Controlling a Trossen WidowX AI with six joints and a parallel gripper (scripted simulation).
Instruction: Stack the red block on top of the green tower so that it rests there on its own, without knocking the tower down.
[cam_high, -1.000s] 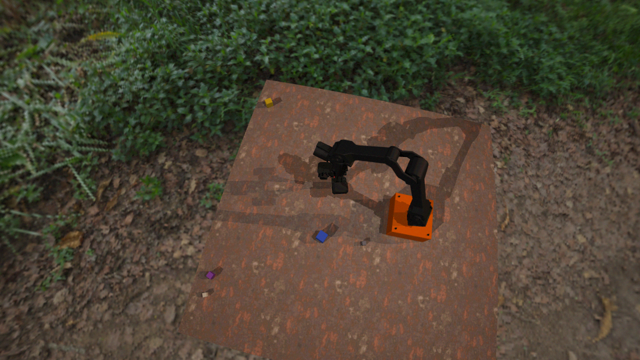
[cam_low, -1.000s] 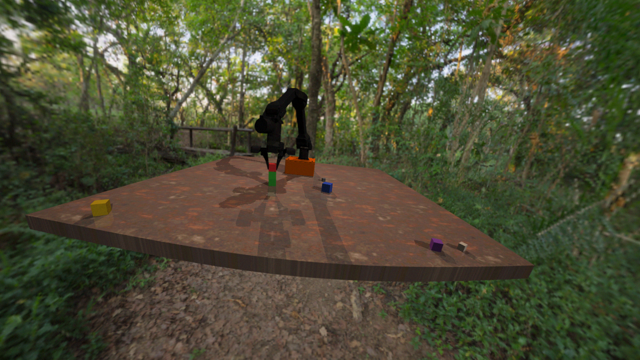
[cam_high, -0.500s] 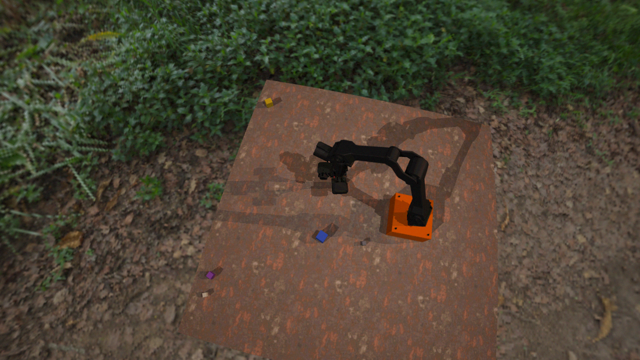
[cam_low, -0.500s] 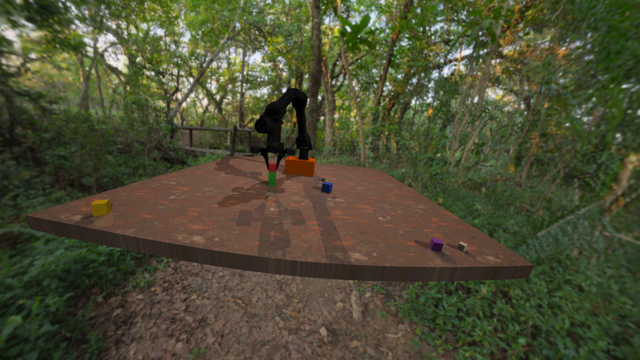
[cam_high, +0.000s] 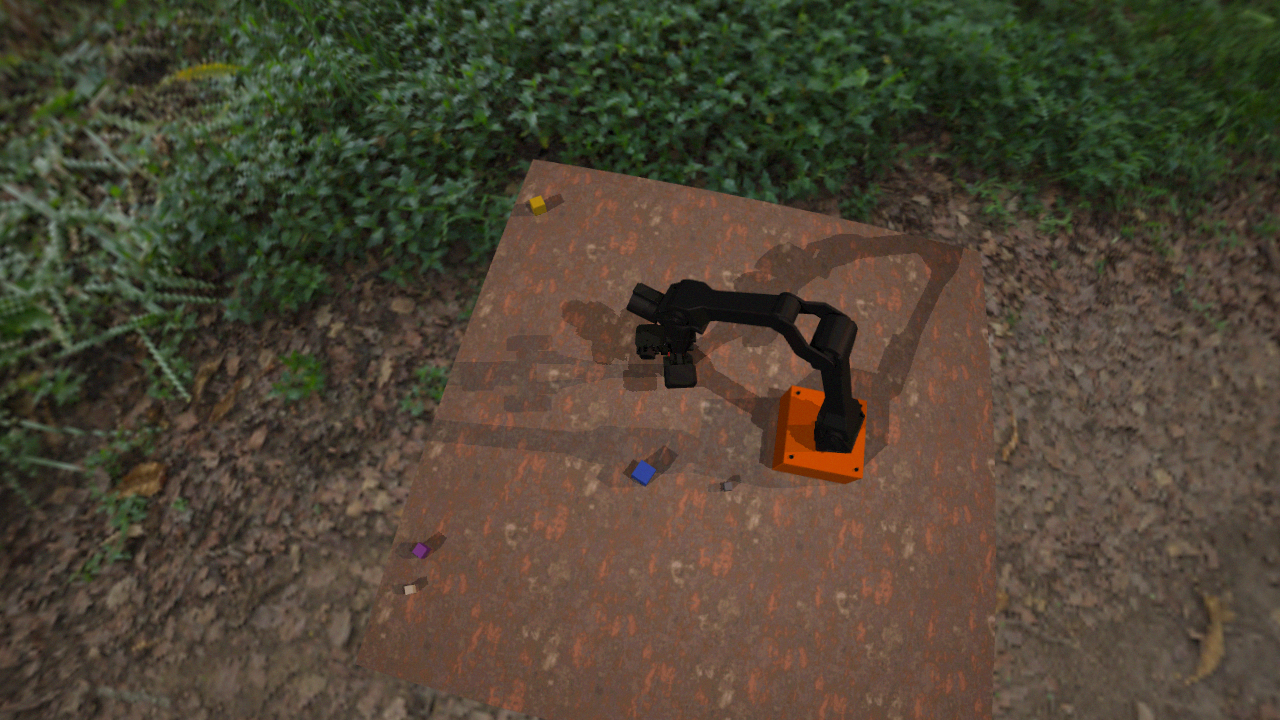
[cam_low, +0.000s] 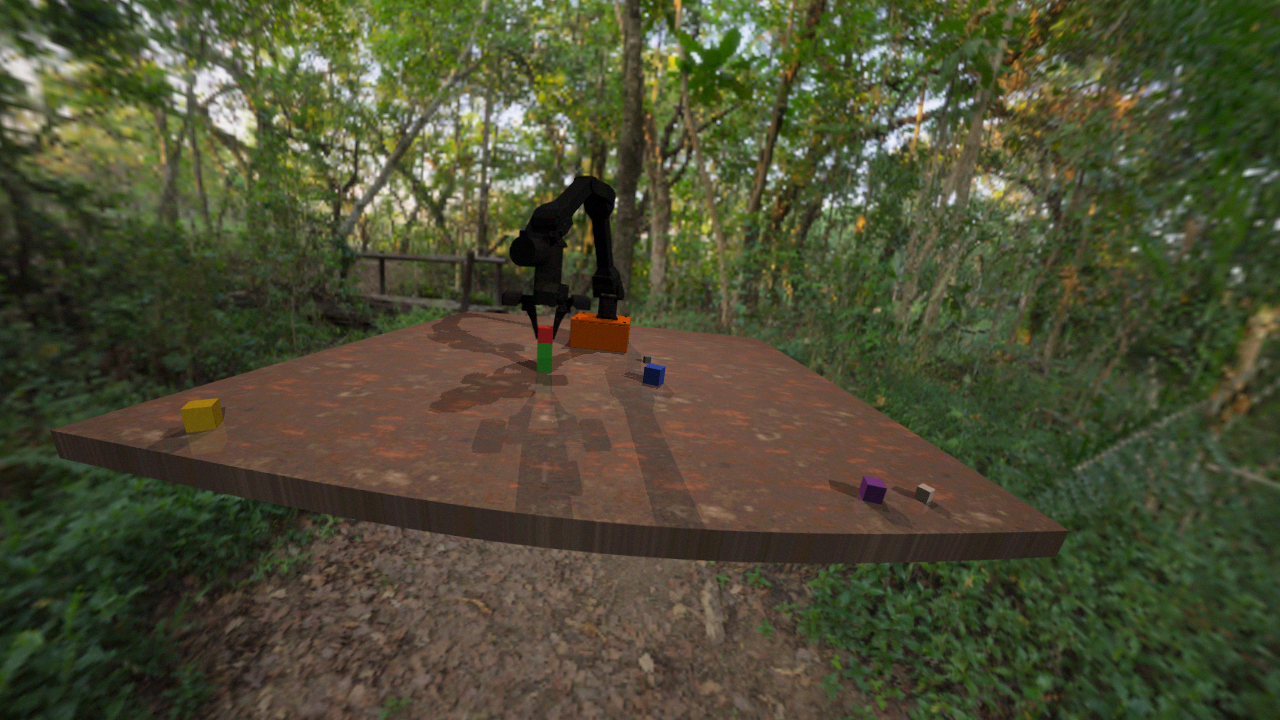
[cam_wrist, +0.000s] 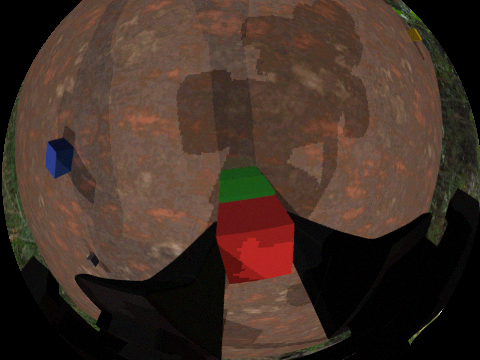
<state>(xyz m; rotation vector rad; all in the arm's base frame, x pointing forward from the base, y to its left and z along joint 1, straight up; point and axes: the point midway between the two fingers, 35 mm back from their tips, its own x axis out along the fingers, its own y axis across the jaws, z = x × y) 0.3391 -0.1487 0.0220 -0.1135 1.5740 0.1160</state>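
Now: gripper tip 1 cm below the red block. Round my gripper tip: small grey cube: 26 cm to the left, 14 cm behind, 6 cm below; then yellow cube: 42 cm to the right, 38 cm ahead, 6 cm below; then blue cube: 25 cm to the left, 5 cm below, 4 cm ahead.
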